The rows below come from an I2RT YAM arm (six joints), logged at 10 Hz.
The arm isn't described. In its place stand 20 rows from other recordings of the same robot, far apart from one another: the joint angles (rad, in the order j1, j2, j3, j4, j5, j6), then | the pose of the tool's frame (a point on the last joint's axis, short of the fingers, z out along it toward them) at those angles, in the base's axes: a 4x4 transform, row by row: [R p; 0 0 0 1], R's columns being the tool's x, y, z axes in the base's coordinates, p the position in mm.
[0.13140, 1.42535, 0.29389, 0.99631, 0.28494, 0.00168] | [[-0.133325, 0.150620, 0.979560, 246.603], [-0.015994, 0.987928, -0.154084, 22.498], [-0.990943, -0.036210, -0.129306, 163.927], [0, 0, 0, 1]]
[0.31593, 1.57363, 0.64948, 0.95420, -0.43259, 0.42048] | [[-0.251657, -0.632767, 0.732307, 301.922], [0.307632, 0.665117, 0.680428, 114.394], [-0.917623, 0.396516, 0.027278, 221.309], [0, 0, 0, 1]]
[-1.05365, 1.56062, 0.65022, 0.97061, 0.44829, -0.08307] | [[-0.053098, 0.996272, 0.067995, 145.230], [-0.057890, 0.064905, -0.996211, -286.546], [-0.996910, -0.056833, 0.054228, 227.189], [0, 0, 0, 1]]
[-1.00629, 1.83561, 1.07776, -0.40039, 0.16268, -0.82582] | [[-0.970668, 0.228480, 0.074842, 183.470], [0.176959, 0.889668, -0.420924, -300.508], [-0.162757, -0.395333, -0.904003, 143.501], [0, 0, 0, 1]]
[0.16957, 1.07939, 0.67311, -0.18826, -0.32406, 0.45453] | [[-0.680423, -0.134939, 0.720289, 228.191], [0.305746, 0.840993, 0.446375, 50.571], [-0.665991, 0.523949, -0.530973, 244.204], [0, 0, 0, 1]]
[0.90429, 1.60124, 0.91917, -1.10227, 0.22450, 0.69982] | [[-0.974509, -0.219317, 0.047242, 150.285], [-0.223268, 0.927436, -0.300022, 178.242], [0.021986, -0.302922, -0.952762, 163.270], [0, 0, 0, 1]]
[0.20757, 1.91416, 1.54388, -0.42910, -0.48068, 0.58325] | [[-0.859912, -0.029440, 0.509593, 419.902], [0.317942, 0.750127, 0.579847, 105.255], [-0.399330, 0.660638, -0.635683, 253.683], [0, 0, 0, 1]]
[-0.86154, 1.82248, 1.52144, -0.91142, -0.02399, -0.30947] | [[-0.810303, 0.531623, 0.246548, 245.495], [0.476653, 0.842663, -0.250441, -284.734], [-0.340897, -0.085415, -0.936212, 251.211], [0, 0, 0, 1]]
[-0.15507, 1.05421, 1.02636, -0.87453, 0.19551, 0.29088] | [[-0.665248, 0.481474, 0.570638, 200.173], [0.388743, 0.875888, -0.285831, -38.292], [-0.637435, 0.031683, -0.769853, 310.725], [0, 0, 0, 1]]
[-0.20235, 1.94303, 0.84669, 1.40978, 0.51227, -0.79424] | [[-0.239101, 0.658334, 0.713741, 369.944], [-0.585660, 0.488525, -0.646796, -93.710], [-0.774489, -0.572660, 0.268753, 201.280], [0, 0, 0, 1]]
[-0.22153, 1.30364, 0.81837, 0.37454, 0.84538, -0.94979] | [[-0.771301, 0.419260, 0.478869, 279.038], [-0.379376, 0.301271, -0.874820, -90.150], [-0.511046, -0.856421, -0.073313, 296.143], [0, 0, 0, 1]]
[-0.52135, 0.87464, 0.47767, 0.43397, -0.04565, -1.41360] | [[-0.447319, 0.103380, 0.888379, 182.334], [-0.880880, 0.120969, -0.457620, -102.851], [-0.154775, -0.987258, 0.036953, 280.736], [0, 0, 0, 1]]
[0.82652, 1.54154, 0.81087, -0.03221, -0.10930, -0.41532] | [[-0.111745, -0.906780, 0.406526, 209.756], [-0.713380, 0.357994, 0.602436, 233.491], [-0.691811, -0.222688, -0.686883, 182.980], [0, 0, 0, 1]]
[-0.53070, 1.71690, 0.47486, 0.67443, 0.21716, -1.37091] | [[-0.730037, -0.325191, 0.601080, 242.806], [-0.681279, 0.415658, -0.602567, -151.386], [-0.053894, -0.849399, -0.524991, 103.709], [0, 0, 0, 1]]
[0.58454, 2.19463, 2.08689, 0.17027, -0.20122, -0.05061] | [[0.087815, -0.703495, 0.705254, 440.506], [-0.001331, 0.707906, 0.706306, 300.005], [-0.996136, -0.062963, 0.061228, 367.886], [0, 0, 0, 1]]
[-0.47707, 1.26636, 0.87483, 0.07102, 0.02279, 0.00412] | [[-0.277901, 0.479421, 0.832422, 261.004], [0.148281, 0.877579, -0.455925, -135.824], [-0.949096, -0.003269, -0.314969, 292.802], [0, 0, 0, 1]]
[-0.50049, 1.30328, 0.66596, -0.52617, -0.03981, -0.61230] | [[-0.926852, -0.081955, 0.366373, 199.160], [-0.147651, 0.976815, -0.155020, -107.313], [-0.345174, -0.197776, -0.917464, 169.940], [0, 0, 0, 1]]
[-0.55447, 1.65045, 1.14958, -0.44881, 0.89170, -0.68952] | [[-0.988732, 0.112340, -0.098934, 275.155], [0.142312, 0.500433, -0.853999, -202.979], [-0.046429, -0.858456, -0.510781, 233.286], [0, 0, 0, 1]]
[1.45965, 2.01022, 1.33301, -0.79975, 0.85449, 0.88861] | [[-0.570049, -0.320771, 0.756406, 67.720], [-0.512799, 0.858213, -0.022515, 364.705], [-0.641936, -0.400719, -0.653715, 148.712], [0, 0, 0, 1]]
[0.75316, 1.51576, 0.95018, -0.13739, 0.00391, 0.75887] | [[-0.811347, -0.170168, 0.559248, 239.451], [0.182552, 0.835088, 0.518945, 224.299], [-0.555329, 0.523136, -0.646481, 225.607], [0, 0, 0, 1]]
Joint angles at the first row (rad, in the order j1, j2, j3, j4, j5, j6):
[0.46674 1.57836 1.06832 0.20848 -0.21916 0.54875]
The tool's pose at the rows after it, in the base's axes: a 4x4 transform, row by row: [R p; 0 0 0 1], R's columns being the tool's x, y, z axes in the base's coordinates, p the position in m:
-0.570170, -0.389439, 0.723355, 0.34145; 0.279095, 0.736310, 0.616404, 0.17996; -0.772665, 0.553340, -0.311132, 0.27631; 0, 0, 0, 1
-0.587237, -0.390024, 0.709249, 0.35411; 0.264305, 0.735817, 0.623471, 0.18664; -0.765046, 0.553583, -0.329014, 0.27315; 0, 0, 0, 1
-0.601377, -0.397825, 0.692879, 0.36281; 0.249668, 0.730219, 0.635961, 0.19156; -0.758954, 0.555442, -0.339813, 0.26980; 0, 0, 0, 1
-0.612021, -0.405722, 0.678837, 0.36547; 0.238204, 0.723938, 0.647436, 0.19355; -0.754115, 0.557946, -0.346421, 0.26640; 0, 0, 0, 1
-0.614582, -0.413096, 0.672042, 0.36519; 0.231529, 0.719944, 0.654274, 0.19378; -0.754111, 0.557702, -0.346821, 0.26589; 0, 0, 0, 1
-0.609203, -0.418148, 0.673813, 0.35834; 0.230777, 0.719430, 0.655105, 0.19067; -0.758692, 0.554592, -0.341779, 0.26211; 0, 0, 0, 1
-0.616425, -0.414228, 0.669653, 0.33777; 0.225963, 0.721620, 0.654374, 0.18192; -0.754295, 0.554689, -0.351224, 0.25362; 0, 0, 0, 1
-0.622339, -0.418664, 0.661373, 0.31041; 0.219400, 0.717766, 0.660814, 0.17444; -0.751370, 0.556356, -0.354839, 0.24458; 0, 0, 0, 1
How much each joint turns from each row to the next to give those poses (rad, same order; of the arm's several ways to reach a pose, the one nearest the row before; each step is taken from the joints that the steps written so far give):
[-0.00267 0.06598 0.07211 -0.02977 -0.01029 -0.00381]
[-0.00039 0.05723 0.05910 -0.02248 -0.01336 -0.00496]
[-0.00039 0.04121 0.03969 -0.01221 -0.01947 -0.00535]
[0.00000 0.01638 0.00916 -0.00193 -0.01716 -0.00381]
[0.00002 0.00040 -0.00113 0.00000 -0.00952 -0.00419]
[0.00075 -0.02366 -0.04619 0.02824 0.00075 -0.00344]
[0.00381 -0.07133 -0.11250 0.03088 0.00228 0.00038]
[0.01642 -0.09041 -0.13202 0.03817 0.00537 0.00421]

